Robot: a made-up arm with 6 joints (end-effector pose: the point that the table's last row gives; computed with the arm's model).
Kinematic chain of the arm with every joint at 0, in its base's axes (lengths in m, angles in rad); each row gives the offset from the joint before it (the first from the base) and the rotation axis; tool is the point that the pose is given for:
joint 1: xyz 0 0 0.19 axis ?
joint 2: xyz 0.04 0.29 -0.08 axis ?
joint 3: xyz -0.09 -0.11 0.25 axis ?
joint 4: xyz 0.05 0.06 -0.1 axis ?
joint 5: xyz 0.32 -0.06 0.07 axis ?
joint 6: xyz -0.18 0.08 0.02 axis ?
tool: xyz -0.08 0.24 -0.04
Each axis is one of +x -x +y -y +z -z.
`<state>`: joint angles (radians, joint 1 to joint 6).
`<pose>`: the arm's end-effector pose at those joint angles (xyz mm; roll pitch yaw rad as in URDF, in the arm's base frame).
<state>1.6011 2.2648 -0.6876 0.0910 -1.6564 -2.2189</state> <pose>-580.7 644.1 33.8 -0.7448 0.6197 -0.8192</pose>
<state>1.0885 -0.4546 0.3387 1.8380 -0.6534 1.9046</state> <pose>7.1 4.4 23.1 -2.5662 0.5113 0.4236</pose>
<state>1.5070 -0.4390 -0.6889 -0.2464 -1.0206 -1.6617</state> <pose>170.0 -70.4 234.4 0.2400 1.2454 2.5114</pose>
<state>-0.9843 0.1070 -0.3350 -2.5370 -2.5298 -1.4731</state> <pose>17.4 133.5 812.2 1.5282 1.2995 -2.5865</pose>
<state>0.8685 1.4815 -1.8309 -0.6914 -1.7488 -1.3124</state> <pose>-570.3 15.1 251.8 1.0281 0.7018 0.9539</pose>
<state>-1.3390 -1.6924 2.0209 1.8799 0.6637 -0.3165</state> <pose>295.8 735.0 -68.2 -0.6048 0.6746 -1.0035</pose>
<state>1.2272 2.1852 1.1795 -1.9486 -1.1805 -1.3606</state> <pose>-266.3 -120.3 87.6 -1.3314 0.2071 0.6276</pose>
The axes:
joint 1: +y
joint 2: +x
joint 3: +z
joint 4: +x
joint 5: -z
joint 6: +x

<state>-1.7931 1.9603 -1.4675 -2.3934 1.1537 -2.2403</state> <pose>408.8 298.4 157.3 -2.2872 -0.9459 -0.8739</pose>
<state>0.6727 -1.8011 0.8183 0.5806 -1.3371 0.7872</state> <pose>223.0 553.4 184.5 2.4806 0.3855 2.7496</pose>
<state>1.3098 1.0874 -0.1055 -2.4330 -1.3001 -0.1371</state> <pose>157.4 99.8 257.7 1.4441 0.4449 2.9137</pose>
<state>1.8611 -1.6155 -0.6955 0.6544 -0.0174 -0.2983</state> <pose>-163.0 565.8 35.4 -1.1557 1.1784 0.1015</pose>
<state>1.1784 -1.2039 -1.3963 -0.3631 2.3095 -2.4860</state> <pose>484.6 154.0 84.3 -0.6458 -0.6176 2.5716</pose>
